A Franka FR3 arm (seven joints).
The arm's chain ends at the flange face. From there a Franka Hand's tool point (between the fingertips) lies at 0.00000 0.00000 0.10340 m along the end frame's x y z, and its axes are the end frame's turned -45 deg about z.
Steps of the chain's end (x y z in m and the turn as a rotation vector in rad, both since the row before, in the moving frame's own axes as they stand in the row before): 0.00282 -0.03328 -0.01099 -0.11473 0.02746 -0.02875; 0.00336 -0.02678 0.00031 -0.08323 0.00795 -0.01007; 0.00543 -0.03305 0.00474 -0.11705 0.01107 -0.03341; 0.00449 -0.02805 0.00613 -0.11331 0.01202 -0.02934; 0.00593 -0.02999 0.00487 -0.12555 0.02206 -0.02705
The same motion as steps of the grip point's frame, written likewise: 0.01931 -0.01108 -0.01171 -0.10054 -0.06171 -0.02875; 0.01585 -0.00987 -0.00005 -0.06447 -0.05323 -0.01007; 0.01964 -0.01006 0.00403 -0.09059 -0.07494 -0.03341; 0.01575 -0.00741 0.00546 -0.08862 -0.07162 -0.02934; 0.01800 -0.00615 0.00403 -0.10438 -0.07318 -0.02705
